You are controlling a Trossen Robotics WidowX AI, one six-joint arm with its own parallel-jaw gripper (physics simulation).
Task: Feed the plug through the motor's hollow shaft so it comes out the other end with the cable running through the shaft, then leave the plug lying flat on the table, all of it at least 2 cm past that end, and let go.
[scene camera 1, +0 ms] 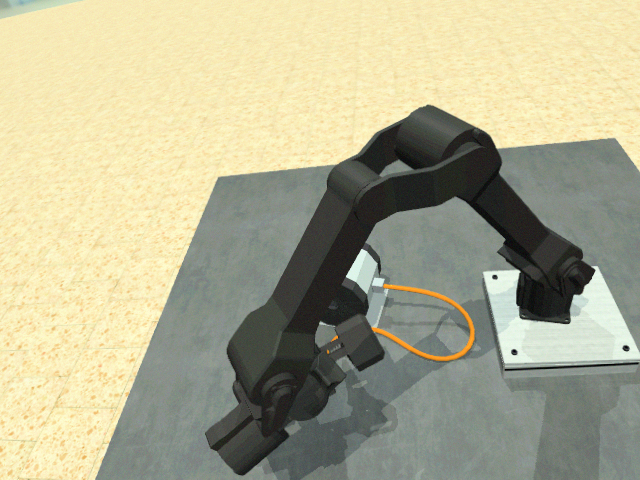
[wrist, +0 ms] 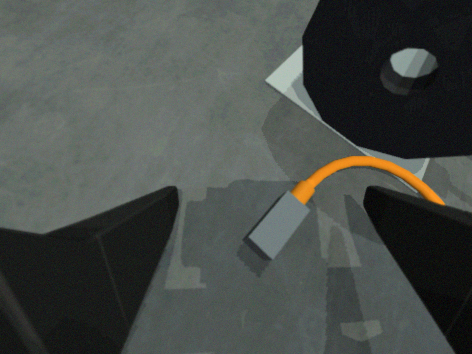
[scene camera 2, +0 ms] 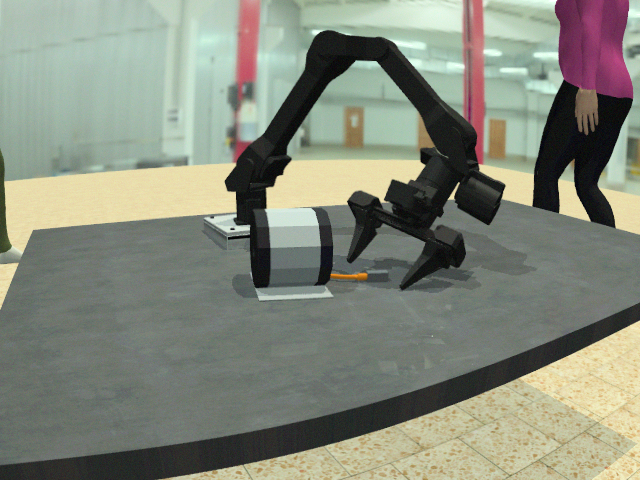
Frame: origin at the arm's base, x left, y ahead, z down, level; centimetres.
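Seen in the pictures: gripper, fingertip midpoint: [wrist: 270, 195] [scene camera 2: 374, 274]; arm's base at its link origin: [scene camera 1: 543, 304].
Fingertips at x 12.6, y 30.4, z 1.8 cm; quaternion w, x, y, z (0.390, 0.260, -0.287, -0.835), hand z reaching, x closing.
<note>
Offsets run from my fingertips to a thing's top centre. "spot": to the spot under its first point. Level surfaces: height alone.
The grey plug @[dx +0.8, dy -1.1, dz -0.1 cm] [scene camera 2: 378, 275] [wrist: 279, 225] lies on the table beside the motor, outside the shaft; the arm hides it in scene camera 1. Its orange cable [scene camera 1: 471, 330] [scene camera 2: 346, 276] [wrist: 362, 161] loops back to a small block @[spot: dx -10.8, dy -7.7, dz -4.7 cm] [scene camera 1: 378, 284] on the motor's side. The motor @[spot: dx -12.0, dy -5.7, dz -7.0 cm] [scene camera 1: 365, 266] [scene camera 2: 294, 248] [wrist: 350, 100] is a white drum with black ends, lying on its side. One shaft opening shows in its black face in the wrist view. My gripper [scene camera 2: 376, 274] [wrist: 270, 195] is open and empty, fingers pointing down, one on each side of the plug in the wrist view. Exact fingertip height is unclear.
The motor's pale foot plate @[dx -11.5, dy -1.7, dz +1.1 cm] [scene camera 1: 379, 310] [scene camera 2: 294, 294] [wrist: 286, 77] rests on the dark table @[dz +1.3 cm] [scene camera 1: 206, 268] [scene camera 2: 155, 361] [wrist: 100, 125]. The arm's white base plate [scene camera 1: 594, 341] [scene camera 2: 214, 223] stands beyond the cable loop. Two people stand beyond the table.
</note>
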